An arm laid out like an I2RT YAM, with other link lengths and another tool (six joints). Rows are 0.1 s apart.
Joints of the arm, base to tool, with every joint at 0 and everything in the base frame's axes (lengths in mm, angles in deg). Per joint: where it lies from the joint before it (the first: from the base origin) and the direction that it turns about. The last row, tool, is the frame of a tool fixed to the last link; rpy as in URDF.
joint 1: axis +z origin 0 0 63.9
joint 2: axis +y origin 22 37.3 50.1
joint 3: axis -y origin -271.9 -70.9 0
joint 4: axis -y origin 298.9 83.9 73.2
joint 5: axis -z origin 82.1 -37.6 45
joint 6: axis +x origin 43.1 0 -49
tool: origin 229 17 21 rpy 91.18 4.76 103.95
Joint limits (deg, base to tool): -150..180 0..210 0..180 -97..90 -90..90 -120..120
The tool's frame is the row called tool.
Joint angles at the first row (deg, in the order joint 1, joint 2, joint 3, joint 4, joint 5, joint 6):
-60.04, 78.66, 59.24, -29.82, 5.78, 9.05
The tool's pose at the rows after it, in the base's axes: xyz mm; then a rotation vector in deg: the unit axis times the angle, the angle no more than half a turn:
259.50, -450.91, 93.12, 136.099, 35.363, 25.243
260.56, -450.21, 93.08, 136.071, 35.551, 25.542
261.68, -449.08, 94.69, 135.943, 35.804, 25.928
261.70, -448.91, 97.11, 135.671, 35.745, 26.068
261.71, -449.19, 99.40, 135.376, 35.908, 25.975
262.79, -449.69, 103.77, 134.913, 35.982, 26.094
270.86, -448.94, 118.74, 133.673, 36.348, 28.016
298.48, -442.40, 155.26, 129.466, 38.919, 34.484
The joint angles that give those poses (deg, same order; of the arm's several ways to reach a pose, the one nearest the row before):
-60.03, 78.78, 59.23, -29.91, 5.62, 8.85
-60.04, 78.74, 59.19, -29.89, 5.35, 8.79
-60.06, 78.51, 59.23, -30.05, 5.00, 8.68
-60.08, 78.18, 59.19, -30.06, 4.93, 8.70
-60.07, 77.96, 59.23, -30.06, 4.98, 8.52
-60.01, 77.71, 59.49, -30.13, 4.97, 8.47
-59.85, 77.15, 60.86, -30.86, 3.71, 8.67
-59.39, 75.70, 63.26, -31.00, -1.11, 8.54

